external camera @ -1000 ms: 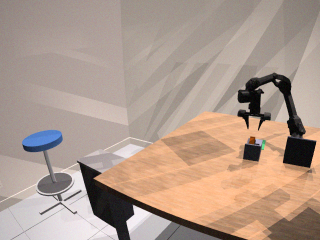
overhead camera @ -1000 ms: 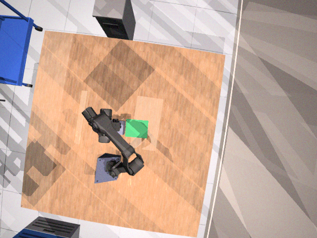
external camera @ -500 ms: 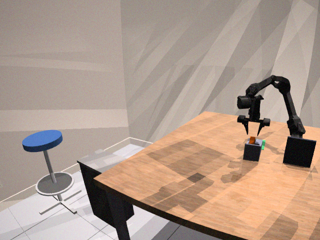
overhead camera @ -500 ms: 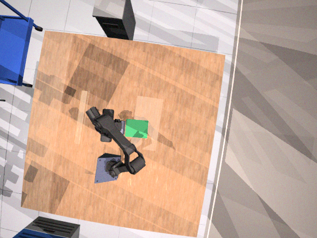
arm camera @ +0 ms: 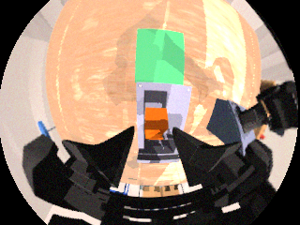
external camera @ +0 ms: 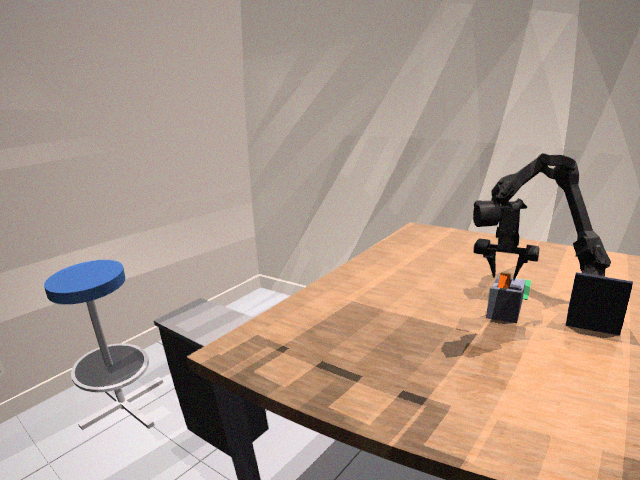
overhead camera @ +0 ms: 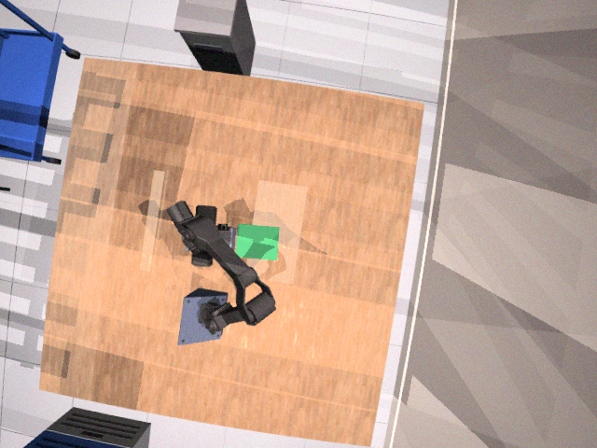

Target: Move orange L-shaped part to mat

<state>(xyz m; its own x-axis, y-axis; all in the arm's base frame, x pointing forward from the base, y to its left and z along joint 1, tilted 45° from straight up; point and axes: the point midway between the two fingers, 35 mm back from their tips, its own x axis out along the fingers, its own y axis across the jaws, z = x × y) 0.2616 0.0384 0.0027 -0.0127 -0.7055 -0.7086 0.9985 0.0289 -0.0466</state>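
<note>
Right now the orange L-shaped part is 20 mm behind my gripper tip, 30 mm to the left of it and 40 mm below it. Also, from my gripper tip: green mat: 10 mm behind, 150 mm to the right, 100 mm below.
</note>
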